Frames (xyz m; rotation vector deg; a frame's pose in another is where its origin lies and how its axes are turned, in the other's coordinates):
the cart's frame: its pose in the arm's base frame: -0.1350 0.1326 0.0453 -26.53 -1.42 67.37
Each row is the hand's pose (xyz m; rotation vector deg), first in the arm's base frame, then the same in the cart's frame.
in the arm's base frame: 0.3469 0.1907 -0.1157 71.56 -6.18 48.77
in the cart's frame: 0.2778 -0.3491 -0.2500 76.24 -54.86 -13.51
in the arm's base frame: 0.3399 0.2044 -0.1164 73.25 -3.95 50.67
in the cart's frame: 0.2874 -0.3385 -0.2442 78.40 -54.26 -10.72
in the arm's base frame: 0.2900 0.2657 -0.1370 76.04 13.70 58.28
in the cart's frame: 0.3268 -0.2685 -0.2294 88.48 -42.51 1.88
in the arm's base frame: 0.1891 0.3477 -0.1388 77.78 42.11 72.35
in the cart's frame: 0.3604 -0.1541 -0.1776 100.17 -22.99 25.37
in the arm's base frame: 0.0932 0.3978 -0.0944 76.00 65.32 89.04
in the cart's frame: 0.3574 -0.0705 -0.0959 103.72 -7.20 50.54
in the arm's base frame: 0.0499 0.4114 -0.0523 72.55 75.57 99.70
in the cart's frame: 0.3432 -0.0434 -0.0421 101.65 0.06 64.54
